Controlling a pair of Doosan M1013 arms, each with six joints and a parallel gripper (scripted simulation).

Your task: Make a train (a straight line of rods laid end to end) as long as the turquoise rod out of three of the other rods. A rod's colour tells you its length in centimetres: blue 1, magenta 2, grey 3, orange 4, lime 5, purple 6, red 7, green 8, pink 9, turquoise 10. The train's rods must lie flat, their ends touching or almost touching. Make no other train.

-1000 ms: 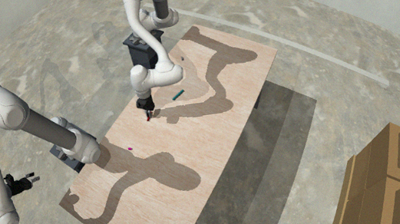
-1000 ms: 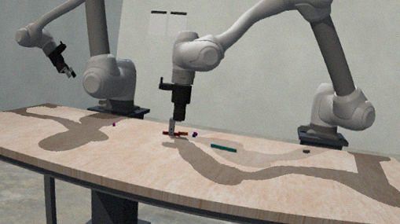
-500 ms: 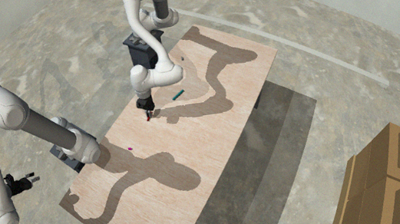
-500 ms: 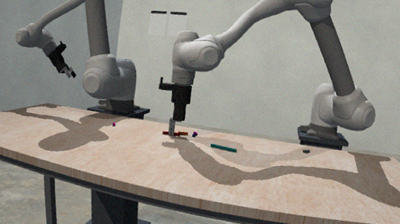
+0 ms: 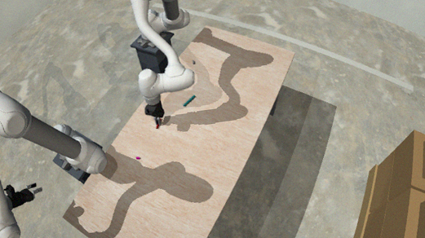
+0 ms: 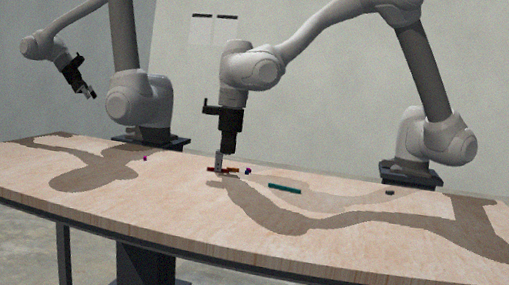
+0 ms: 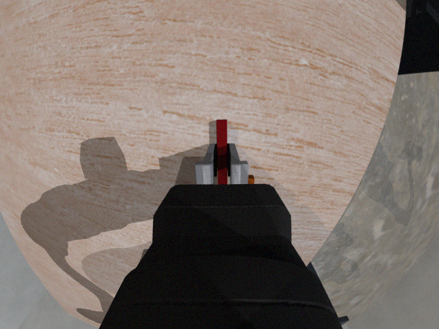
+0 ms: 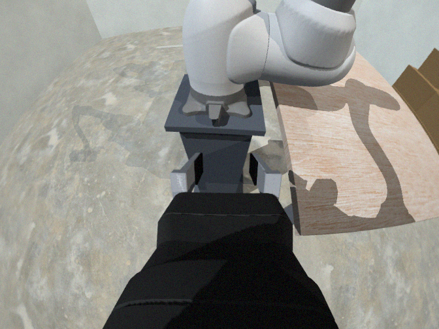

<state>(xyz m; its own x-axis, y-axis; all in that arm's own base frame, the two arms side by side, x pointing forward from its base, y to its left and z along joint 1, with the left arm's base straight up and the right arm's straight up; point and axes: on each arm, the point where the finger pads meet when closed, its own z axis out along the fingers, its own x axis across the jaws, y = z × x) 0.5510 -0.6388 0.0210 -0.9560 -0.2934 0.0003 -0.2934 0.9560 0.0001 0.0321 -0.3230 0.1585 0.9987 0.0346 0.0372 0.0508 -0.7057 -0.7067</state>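
The red rod lies 2 cm below my left hand. The rest, counted from my left hand: turquoise rod: 11 cm ahead, 22 cm to the left, 2 cm below; then orange rod: 3 cm behind, 4 cm to the left, 2 cm below; then blue rod: 2 cm behind, 9 cm to the left, 2 cm below.
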